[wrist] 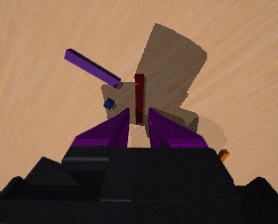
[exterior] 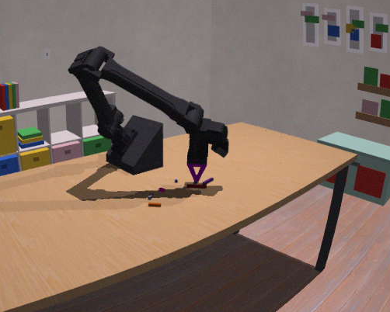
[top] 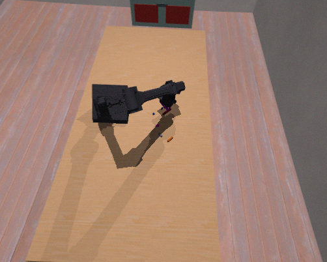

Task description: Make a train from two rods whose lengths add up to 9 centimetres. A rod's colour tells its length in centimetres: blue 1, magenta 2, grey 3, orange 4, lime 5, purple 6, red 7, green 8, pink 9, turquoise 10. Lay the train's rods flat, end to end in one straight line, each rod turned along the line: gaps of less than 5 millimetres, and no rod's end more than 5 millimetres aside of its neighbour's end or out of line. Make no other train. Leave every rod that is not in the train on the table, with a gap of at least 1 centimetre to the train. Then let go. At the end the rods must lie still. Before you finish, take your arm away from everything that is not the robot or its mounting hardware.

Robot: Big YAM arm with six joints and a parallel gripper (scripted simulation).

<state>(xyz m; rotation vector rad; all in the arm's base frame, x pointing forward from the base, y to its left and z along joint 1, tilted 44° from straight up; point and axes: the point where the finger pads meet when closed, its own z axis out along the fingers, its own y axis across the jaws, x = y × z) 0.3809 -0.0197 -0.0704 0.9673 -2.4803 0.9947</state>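
Now: hand 30 mm above the red rod. Round my hand: purple rod: 70 mm to the left, 30 mm below; then blue rod: 30 mm behind, 30 mm to the left, 30 mm below; then magenta rod: 60 mm behind, 110 mm to the right, 30 mm below.
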